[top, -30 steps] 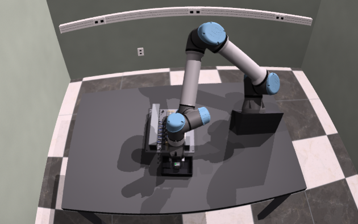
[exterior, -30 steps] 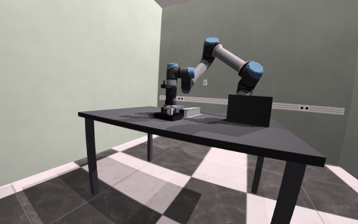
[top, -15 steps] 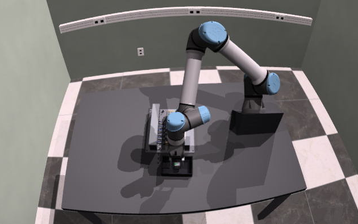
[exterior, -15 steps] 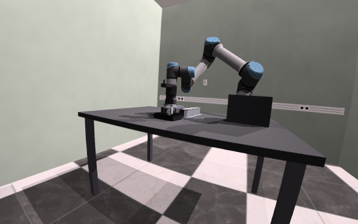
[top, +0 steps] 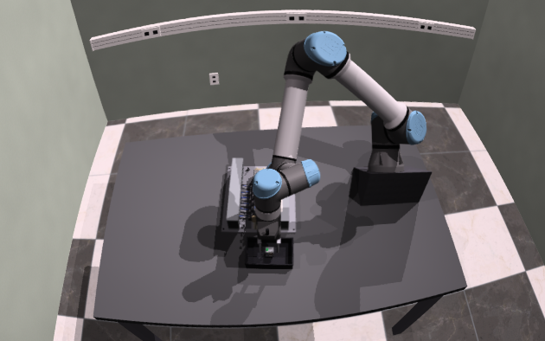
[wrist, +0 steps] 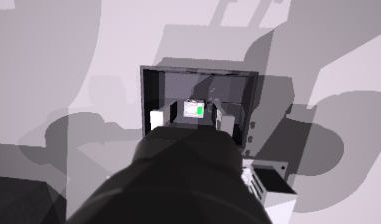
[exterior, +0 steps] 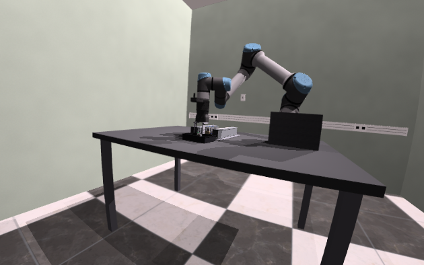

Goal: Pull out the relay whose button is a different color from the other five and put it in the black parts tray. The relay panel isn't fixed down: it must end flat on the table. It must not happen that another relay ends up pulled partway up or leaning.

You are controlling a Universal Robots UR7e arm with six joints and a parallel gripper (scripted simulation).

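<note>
My hand is 40 mm above the black parts tray.
</note>
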